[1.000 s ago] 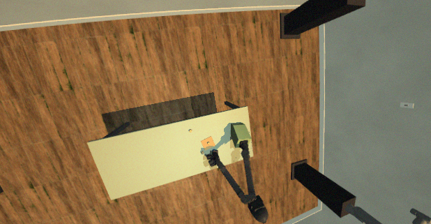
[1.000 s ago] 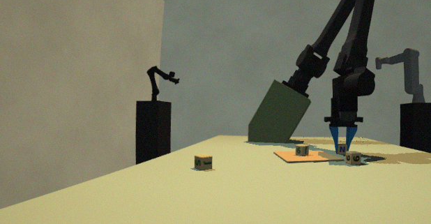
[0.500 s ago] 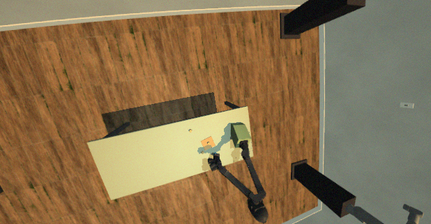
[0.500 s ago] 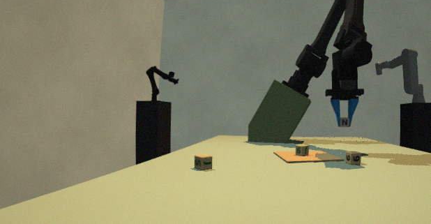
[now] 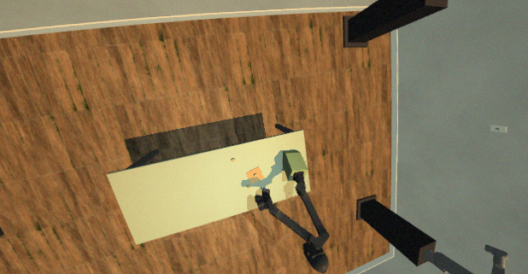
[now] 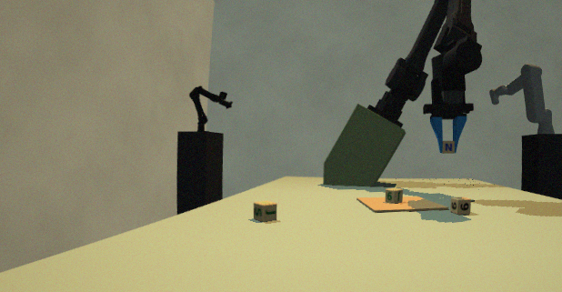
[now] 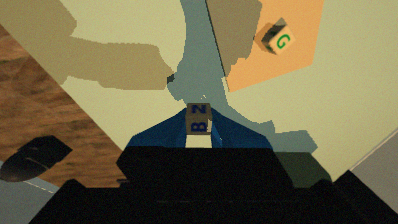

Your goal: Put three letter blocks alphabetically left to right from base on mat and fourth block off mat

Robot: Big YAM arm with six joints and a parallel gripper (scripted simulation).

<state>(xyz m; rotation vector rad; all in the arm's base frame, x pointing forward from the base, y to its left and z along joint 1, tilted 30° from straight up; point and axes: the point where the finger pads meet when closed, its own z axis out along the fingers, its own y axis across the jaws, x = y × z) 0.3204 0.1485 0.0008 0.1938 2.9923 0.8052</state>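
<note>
Right now my hand is 6 cm short of the orange mat, 11 cm to the left of it and 11 cm above it. From my hand the other things lie so: block (right at my hand).
</note>
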